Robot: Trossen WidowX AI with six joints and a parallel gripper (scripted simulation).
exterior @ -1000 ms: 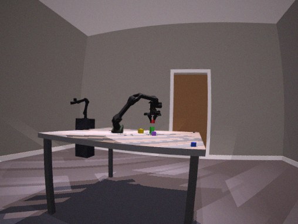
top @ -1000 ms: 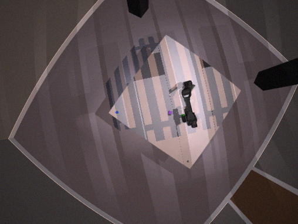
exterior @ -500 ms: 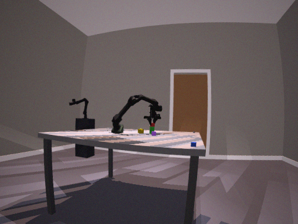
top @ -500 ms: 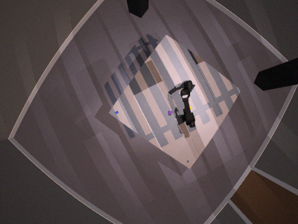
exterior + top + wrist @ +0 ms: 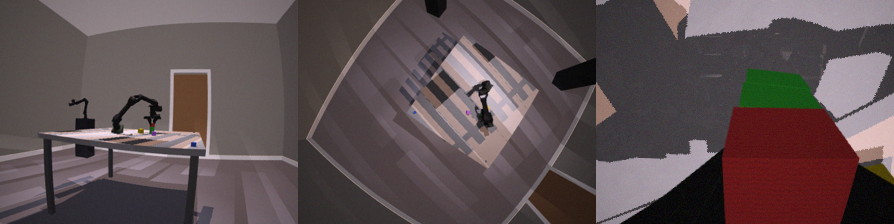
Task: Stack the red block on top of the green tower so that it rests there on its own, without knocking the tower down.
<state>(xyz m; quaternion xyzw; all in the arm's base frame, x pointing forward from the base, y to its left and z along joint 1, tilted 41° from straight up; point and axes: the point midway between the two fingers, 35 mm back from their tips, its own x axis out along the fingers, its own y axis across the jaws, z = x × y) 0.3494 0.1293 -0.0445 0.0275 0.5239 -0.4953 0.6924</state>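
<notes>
The red block lies 10 mm above my gripper tip. Round my gripper tip: purple block 170 mm to the right, 60 mm below, 50 mm ahead; then yellow block 120 mm behind, 60 mm below; then blue block 730 mm to the right, 400 mm ahead, 70 mm below.
</notes>
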